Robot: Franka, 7 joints.
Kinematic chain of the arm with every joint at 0, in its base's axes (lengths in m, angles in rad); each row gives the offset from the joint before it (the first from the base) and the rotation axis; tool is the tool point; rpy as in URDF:
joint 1: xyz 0 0 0.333 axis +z
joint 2: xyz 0 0 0 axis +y
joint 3: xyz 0 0 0.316 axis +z
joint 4: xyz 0.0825 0 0 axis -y
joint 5: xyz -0.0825 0 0.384 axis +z
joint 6: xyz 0 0 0 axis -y
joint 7: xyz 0.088 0 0 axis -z
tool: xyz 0 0 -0.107 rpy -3.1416 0 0
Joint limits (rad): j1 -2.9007..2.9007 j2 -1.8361..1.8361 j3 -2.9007..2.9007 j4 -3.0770..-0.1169 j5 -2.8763..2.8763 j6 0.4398..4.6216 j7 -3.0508..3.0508
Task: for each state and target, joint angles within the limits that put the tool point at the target. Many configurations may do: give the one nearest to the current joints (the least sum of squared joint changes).
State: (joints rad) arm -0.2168 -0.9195 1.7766 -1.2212 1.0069 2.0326 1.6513
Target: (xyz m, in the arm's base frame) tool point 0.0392 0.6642 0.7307
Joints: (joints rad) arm -0.6604 -0.7135 1.5514 -1.2264 1.0064 2.1500 1.6513
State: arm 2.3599 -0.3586 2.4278 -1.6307 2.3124 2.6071 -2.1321
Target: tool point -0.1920 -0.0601 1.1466
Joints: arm 2.0994 0.5203 2.6396 -0.8418 2.3165 2.4144 -2.1321
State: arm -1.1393 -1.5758 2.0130 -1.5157 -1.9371 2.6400 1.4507
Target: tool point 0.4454 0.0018 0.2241
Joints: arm -1.4216 -1.6876 1.7604 -2.4805 -2.0076 2.6990 1.4507
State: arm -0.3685 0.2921 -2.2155 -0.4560 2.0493 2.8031 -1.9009
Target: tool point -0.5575 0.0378 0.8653
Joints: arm -0.5738 -0.1250 -2.4202 -1.0558 2.1438 3.1311 -1.9009
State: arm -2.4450 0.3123 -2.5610 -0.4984 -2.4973 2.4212 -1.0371
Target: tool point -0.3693 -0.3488 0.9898
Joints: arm -2.4619 0.6834 -2.5784 -0.1169 -2.5115 1.8711 -1.0371
